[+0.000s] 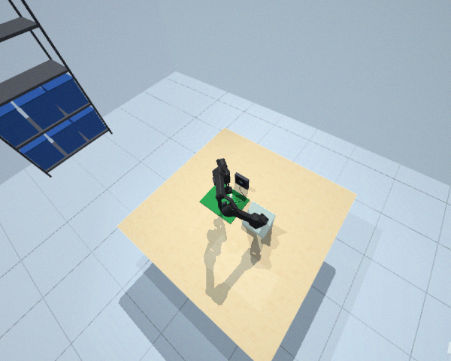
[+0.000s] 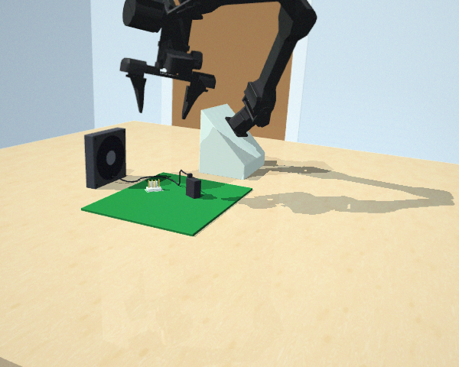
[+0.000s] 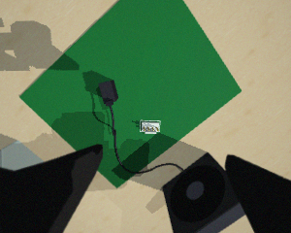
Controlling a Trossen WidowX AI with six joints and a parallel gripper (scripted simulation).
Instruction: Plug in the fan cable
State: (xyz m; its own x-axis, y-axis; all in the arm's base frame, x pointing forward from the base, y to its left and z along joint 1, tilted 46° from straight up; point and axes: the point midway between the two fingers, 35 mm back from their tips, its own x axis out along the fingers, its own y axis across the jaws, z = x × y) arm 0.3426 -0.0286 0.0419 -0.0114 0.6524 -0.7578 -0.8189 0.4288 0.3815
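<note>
Right now my gripper tip is 30 mm past the black fan plug, 60 mm to the right of it and 150 mm above it. From my gripper tip the other things lie so: white four-pin fan header 10 mm behind, 30 mm to the right, 170 mm below; green board 30 mm to the left, 190 mm below; black fan 160 mm to the right, 110 mm below.
</note>
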